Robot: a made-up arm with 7 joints. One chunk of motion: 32 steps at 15 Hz.
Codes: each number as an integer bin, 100 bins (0 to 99) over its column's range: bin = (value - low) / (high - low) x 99, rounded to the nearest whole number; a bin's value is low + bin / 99 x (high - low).
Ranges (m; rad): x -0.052..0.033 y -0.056..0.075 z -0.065..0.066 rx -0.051..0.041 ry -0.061..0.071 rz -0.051..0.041
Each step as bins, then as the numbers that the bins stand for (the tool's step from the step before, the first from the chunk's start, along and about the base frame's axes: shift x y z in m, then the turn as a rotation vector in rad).
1 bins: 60 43 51 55 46 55
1 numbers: -0.00048 0.00090 0.00248 0.00011 0.00033 0.00011
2 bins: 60 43 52 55 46 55
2 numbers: -0.00048 0.00090 0.00381 0.00011 0.00033 0.00011
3 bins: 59 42 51 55 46 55
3 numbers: -0.00134 -0.00042 0.00248 0.00011 0.00033 0.00011
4 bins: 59 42 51 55 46 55
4 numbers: -0.00134 -0.00042 0.00248 0.00011 0.00033 0.00011
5 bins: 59 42 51 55 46 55
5 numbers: -0.00134 -0.00042 0.00248 0.00011 0.00033 0.00011
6 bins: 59 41 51 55 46 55
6 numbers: -0.00134 -0.00175 0.00248 0.00011 0.00033 0.00011
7 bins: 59 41 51 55 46 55
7 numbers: -0.00134 -0.00175 0.00248 0.00011 0.00033 0.00011
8 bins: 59 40 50 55 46 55
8 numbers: -0.00134 -0.00307 0.00116 0.00011 0.00033 0.00011
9 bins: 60 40 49 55 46 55
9 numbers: -0.00048 -0.00307 -0.00016 0.00011 0.00033 0.00011
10 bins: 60 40 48 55 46 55
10 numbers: -0.00048 -0.00307 -0.00148 0.00011 0.00033 0.00011
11 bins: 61 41 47 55 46 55
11 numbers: 0.00037 -0.00175 -0.00281 0.00011 0.00033 0.00011
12 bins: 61 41 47 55 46 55
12 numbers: 0.00037 -0.00175 -0.00281 0.00011 0.00033 0.00011
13 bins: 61 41 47 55 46 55
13 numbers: 0.00037 -0.00175 -0.00281 0.00011 0.00033 0.00011
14 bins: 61 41 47 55 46 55
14 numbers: 0.00037 -0.00175 -0.00281 0.00011 0.00033 0.00011
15 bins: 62 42 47 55 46 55
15 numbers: 0.00123 -0.00042 -0.00281 0.00011 0.00033 0.00011
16 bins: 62 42 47 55 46 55
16 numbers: 0.00123 -0.00042 -0.00281 0.00011 0.00033 0.00011
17 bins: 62 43 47 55 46 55
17 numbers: 0.00123 0.00090 -0.00281 0.00011 0.00033 0.00011
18 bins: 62 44 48 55 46 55
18 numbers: 0.00123 0.00222 -0.00148 0.00011 0.00033 0.00011
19 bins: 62 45 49 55 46 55
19 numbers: 0.00123 0.00355 -0.00016 0.00011 0.00033 0.00011
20 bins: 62 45 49 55 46 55
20 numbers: 0.00123 0.00355 -0.00016 0.00011 0.00033 0.00011
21 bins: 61 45 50 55 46 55
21 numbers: 0.00037 0.00355 0.00116 0.00011 0.00033 0.00011
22 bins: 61 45 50 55 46 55
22 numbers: 0.00037 0.00355 0.00116 0.00011 0.00033 0.00011
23 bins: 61 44 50 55 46 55
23 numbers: 0.00037 0.00222 0.00116 0.00011 0.00033 0.00011
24 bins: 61 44 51 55 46 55
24 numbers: 0.00037 0.00222 0.00248 0.00011 0.00033 0.00011
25 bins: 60 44 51 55 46 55
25 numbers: -0.00048 0.00222 0.00248 0.00011 0.00033 0.00011
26 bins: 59 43 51 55 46 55
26 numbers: -0.00134 0.00090 0.00248 0.00011 0.00033 0.00011
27 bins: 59 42 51 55 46 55
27 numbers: -0.00134 -0.00042 0.00248 0.00011 0.00033 0.00011
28 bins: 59 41 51 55 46 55
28 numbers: -0.00134 -0.00175 0.00248 0.00011 0.00033 0.00011
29 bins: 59 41 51 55 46 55
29 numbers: -0.00134 -0.00175 0.00248 0.00011 0.00033 0.00011
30 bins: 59 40 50 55 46 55
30 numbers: -0.00134 -0.00307 0.00116 0.00011 0.00033 0.00011
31 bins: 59 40 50 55 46 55
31 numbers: -0.00134 -0.00307 0.00116 0.00011 0.00033 0.00011
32 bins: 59 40 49 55 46 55
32 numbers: -0.00134 -0.00307 -0.00016 0.00011 0.00033 0.00011
